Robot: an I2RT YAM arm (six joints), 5 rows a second.
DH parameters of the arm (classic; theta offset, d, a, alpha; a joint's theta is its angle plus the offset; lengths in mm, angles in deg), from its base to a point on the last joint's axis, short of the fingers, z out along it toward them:
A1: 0 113.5 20 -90
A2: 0 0 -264 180
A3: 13.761 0 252.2 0
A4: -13.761 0 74 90
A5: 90 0 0 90
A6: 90 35.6 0 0
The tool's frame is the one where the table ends.
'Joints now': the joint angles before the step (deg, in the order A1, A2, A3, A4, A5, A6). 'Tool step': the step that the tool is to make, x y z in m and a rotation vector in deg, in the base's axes. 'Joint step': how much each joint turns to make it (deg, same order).
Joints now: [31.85 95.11 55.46 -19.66 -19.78 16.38]
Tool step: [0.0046 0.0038 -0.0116 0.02 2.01 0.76]
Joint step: [0.01 2.91 0.69 0.48 -1.31 -0.13]
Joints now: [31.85 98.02 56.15 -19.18 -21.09 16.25]
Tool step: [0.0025 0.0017 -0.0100 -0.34 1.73 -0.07]
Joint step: [-0.03 2.11 0.23 0.36 -0.53 0.35]
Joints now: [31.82 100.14 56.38 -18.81 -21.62 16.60]
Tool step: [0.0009 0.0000 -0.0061 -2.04 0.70 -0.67]
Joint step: [0.07 1.19 0.30 -0.76 1.55 0.06]
